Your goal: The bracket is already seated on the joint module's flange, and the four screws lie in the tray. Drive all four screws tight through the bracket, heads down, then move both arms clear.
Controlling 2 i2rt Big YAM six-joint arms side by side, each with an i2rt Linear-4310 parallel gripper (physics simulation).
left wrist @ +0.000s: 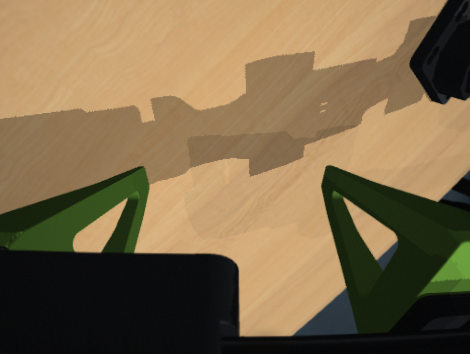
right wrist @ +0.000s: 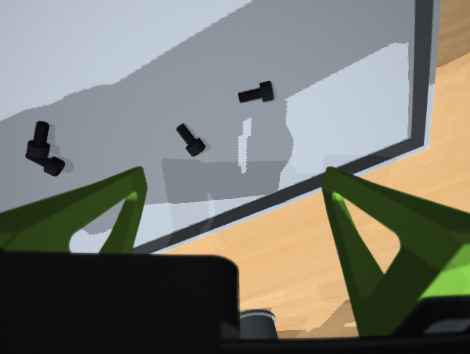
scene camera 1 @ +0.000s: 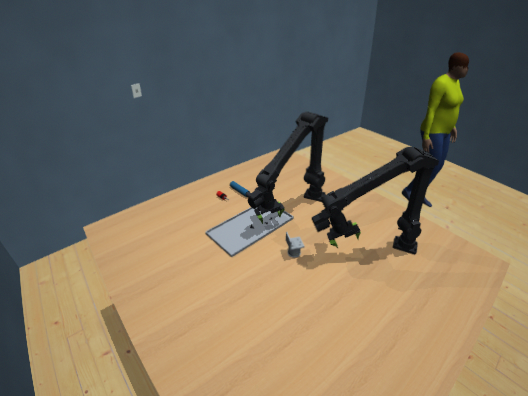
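Pixels of known places: left gripper, fingertip midpoint: (left wrist: 235,176) (scene camera 1: 347,243); right gripper, fingertip midpoint: (right wrist: 234,176) (scene camera 1: 270,219); left arm's base, link origin: (left wrist: 443,54) (scene camera 1: 404,246); right arm's base, link origin: (scene camera 1: 314,196).
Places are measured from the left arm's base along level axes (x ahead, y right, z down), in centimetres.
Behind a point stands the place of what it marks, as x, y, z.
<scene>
Four black screws lie in the tray (scene camera 1: 225,243) @(38.5, 81.3, -0.4) (right wrist: 422,75) @(3.8, 64.4, -1.1). In the right wrist view, one screw (right wrist: 256,92) @(11.6, 70.2, -1.1) lies alone, another screw (right wrist: 190,140) @(15.9, 70.7, -1.1) lies nearer the fingers, and two at the left touch or overlap, a screw (right wrist: 39,142) @(21.5, 76.2, -1.1) and a screw (right wrist: 54,166) @(22.1, 74.9, -1.3). The grey bracket (scene camera 1: 297,243) @(28.6, 48.2, -6.6) sits on the joint module (scene camera 1: 294,252) @(31.2, 48.3, -3.2), right of the tray's near edge; its screw holes are too small to tell. My right gripper (scene camera 1: 270,215) @(15.1, 68.3, -3.1) (right wrist: 234,176) @(15.1, 68.3, -3.1) is open and empty above the tray's right part. My left gripper (scene camera 1: 346,240) @(19.6, 27.1, -7.9) (left wrist: 235,176) @(19.6, 27.1, -7.9) is open and empty above the table, right of the bracket.
A blue cylinder (scene camera 1: 239,188) @(-2.4, 98.1, -3.5) and a small red tool (scene camera 1: 221,195) @(8.1, 104.1, -2.9) lie behind the tray on the table (scene camera 1: 250,320) @(69.4, 49.9, 0.0). The blue cylinder's right end is close to my right wrist. A person (scene camera 1: 444,107) stands beyond the table at the right.
</scene>
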